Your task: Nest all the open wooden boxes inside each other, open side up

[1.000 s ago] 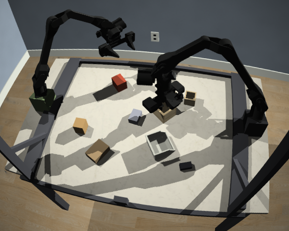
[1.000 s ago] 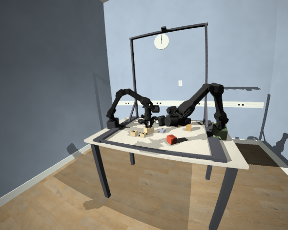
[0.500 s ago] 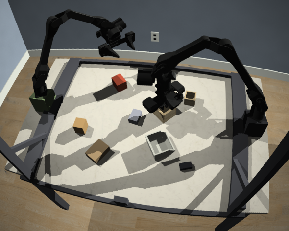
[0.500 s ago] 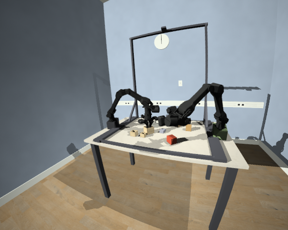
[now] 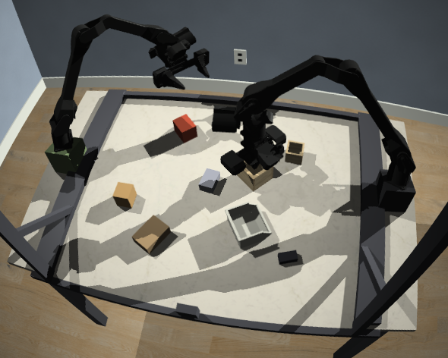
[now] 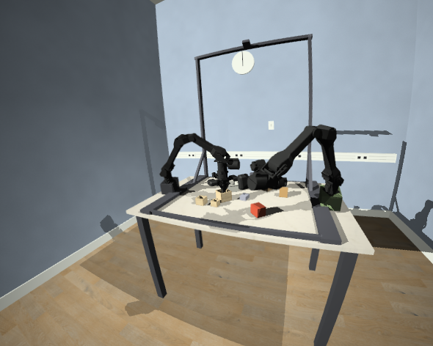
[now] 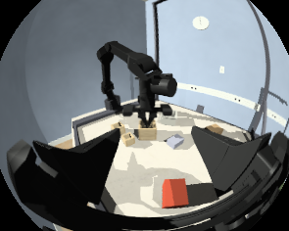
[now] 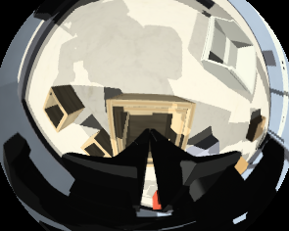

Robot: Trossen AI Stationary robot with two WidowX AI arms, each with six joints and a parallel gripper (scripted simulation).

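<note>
Right now the large wooden box is 60 mm below my right hand. Round my right hand: grey-blue cube: 120 mm to the left, 60 mm below, 40 mm behind; small wooden box: 90 mm ahead, 60 mm below, 20 mm to the right; grey open tray: 170 mm behind, 50 mm below, 10 mm to the right.
</note>
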